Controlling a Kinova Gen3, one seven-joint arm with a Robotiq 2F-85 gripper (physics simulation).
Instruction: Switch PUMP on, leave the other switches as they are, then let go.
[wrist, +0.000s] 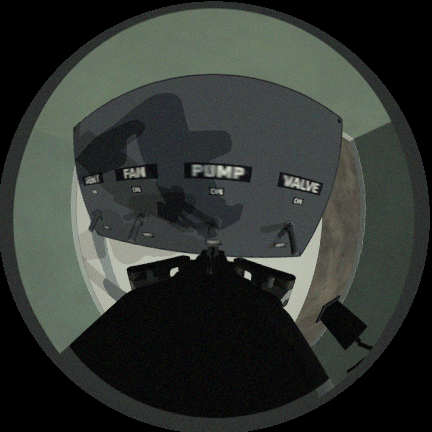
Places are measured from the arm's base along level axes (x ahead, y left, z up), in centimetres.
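Pixels of known places: gripper, fingertip midpoint: (212, 253).
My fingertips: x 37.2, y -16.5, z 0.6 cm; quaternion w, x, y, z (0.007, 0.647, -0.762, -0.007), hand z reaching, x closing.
Observation:
For each thing: its top centre in the pictures, then the offset to it from my fingertips. "pt": a spot on its surface instead.
- PUMP label at its top centre: (217, 169) dx +10.2, dy -1.9, dz +1.5 cm
- PUMP switch at a spot on its surface: (214, 226) pt dx +3.8, dy -0.8, dz +2.3 cm
- small plate at a spot on its surface: (213, 242) pt dx +0.3, dy +0.0, dz -4.2 cm
- VENT at a spot on its surface: (95, 221) pt dx +6.9, dy +22.7, dz -0.4 cm
- FAN at a spot on its surface: (136, 226) pt dx +4.8, dy +11.0, dz -0.2 cm
- VALVE at a spot on its surface: (291, 238) pt dx +0.1, dy -11.7, dz -0.2 cm
A dark grey switch panel (260, 115) stands in front of me. Under the PUMP label (218, 172) is the PUMP switch (214, 226), in shadow; its lever looks short, and which way it points is hard to tell. The small plate (213, 242) below it shows uncovered. The levers of VENT (95, 221), FAN (136, 226) and VALVE (291, 238) point down. My gripper (212, 253) is shut and empty, its tips just below the PUMP switch and in front of the panel's lower edge. Whether the tips touch the lever cannot be told.
A brown surface (340, 215) shows to the right of the panel, with a black box-shaped thing (342, 322) at the lower right. Green walls (210, 40) stand behind. Shadows of the arm fall across the panel's left and middle.

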